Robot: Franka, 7 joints.
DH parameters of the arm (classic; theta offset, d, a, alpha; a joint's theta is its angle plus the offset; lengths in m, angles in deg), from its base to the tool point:
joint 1: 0 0.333 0 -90
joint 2: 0 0 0 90
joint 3: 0 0.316 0.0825 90
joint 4: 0 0 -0.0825 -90
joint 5: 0 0.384 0 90
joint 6: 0 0 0.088 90
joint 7: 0 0.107 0 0
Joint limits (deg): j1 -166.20..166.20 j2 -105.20..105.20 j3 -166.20..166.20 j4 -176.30..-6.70 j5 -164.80..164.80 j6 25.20..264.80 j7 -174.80..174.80
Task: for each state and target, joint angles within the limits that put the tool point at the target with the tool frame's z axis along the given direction. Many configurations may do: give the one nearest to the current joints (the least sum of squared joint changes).
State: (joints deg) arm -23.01 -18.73 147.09 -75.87 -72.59 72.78 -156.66
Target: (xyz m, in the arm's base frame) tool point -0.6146 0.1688 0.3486 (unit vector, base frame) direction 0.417 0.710 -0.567
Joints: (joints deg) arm 3.14 -27.47 166.20 -94.14 -44.63 94.41 -156.66
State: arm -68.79 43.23 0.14 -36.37 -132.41 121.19 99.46
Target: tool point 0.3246 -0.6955 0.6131 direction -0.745 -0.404 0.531
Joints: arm -58.93 50.05 2.57 -40.21 -124.10 86.27 99.46
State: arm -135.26 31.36 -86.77 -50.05 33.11 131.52 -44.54
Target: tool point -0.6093 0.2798 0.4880 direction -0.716 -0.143 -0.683
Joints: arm -150.31 28.52 -66.47 -97.50 76.01 127.93 -44.54
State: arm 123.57 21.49 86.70 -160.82 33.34 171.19 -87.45
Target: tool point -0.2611 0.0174 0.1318 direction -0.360 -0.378 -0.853
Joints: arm 94.99 50.73 65.75 -176.30 26.51 212.83 -87.45
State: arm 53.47 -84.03 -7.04 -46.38 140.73 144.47 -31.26
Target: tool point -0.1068 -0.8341 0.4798 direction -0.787 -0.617 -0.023
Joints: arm 77.74 -98.45 -21.39 -33.43 131.01 123.82 -31.26
